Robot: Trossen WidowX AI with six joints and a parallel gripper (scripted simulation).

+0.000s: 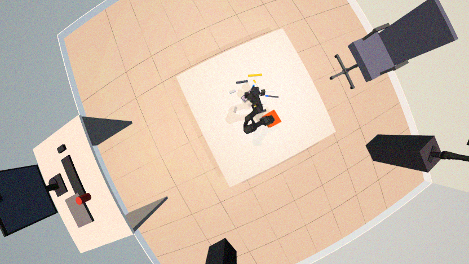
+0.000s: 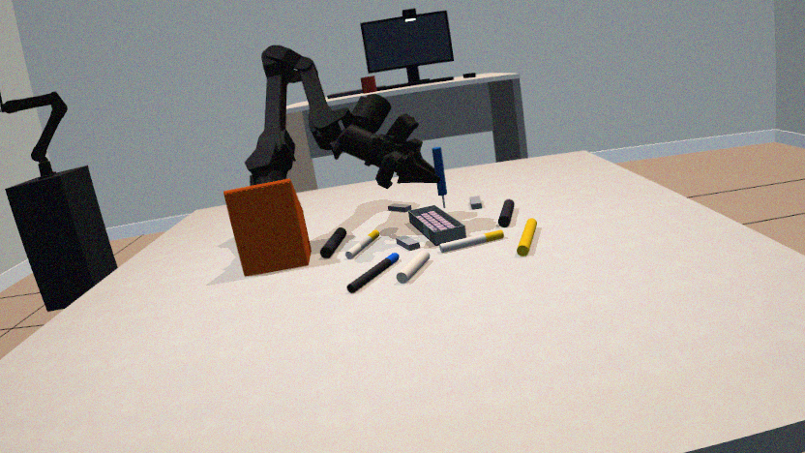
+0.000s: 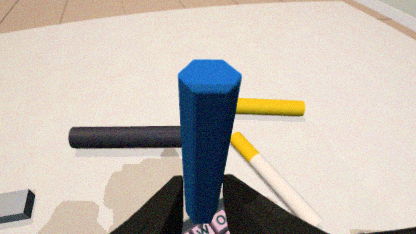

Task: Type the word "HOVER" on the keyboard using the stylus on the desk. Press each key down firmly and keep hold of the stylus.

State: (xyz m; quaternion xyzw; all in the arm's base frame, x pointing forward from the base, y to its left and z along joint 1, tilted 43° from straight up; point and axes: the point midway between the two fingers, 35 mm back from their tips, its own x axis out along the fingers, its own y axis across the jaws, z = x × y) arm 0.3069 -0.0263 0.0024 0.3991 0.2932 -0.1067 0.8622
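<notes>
Now: gripper tip 9 cm past the grey eraser, 3 cm to the left of it and 10 cm above it. Also, from my gripper tip: blue stylus (2 cm below); white cylinder (10 cm behind, 16 cm to the right, 10 cm below); yellow marker (12 cm ahead, 13 cm to the right, 10 cm below).
</notes>
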